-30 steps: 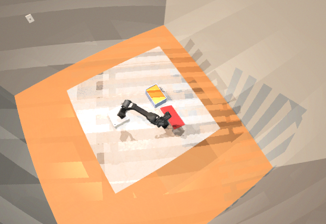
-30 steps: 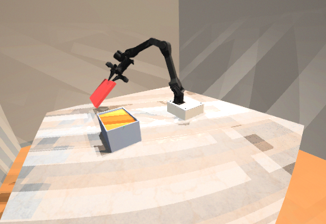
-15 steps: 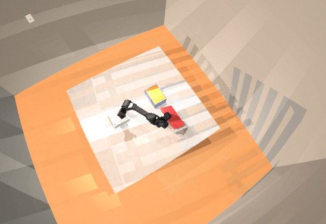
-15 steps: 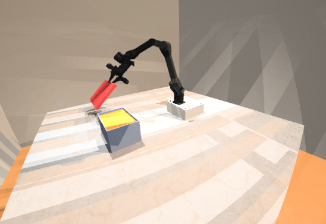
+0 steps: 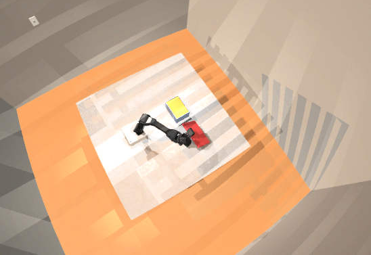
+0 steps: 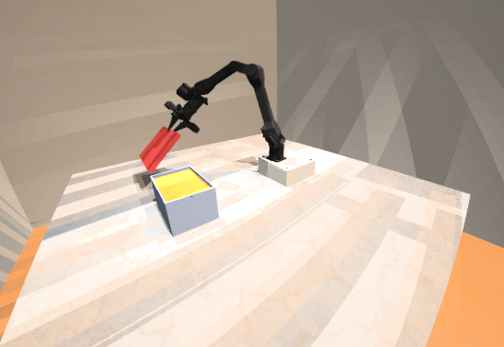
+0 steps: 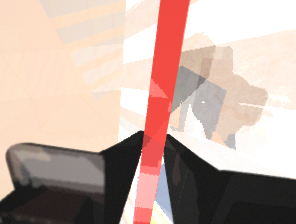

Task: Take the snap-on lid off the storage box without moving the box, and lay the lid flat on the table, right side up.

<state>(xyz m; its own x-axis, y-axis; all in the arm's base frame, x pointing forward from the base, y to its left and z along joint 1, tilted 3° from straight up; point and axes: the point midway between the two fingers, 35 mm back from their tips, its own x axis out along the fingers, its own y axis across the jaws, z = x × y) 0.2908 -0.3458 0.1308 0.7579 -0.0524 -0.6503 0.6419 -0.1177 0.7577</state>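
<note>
My gripper tip is now 6 cm short of the red lid, 5 cm above it and 1 cm to the left of it. Also, from my gripper tip: grey-blue storage box: 31 cm to the left, 15 cm below, 10 cm ahead.
</note>
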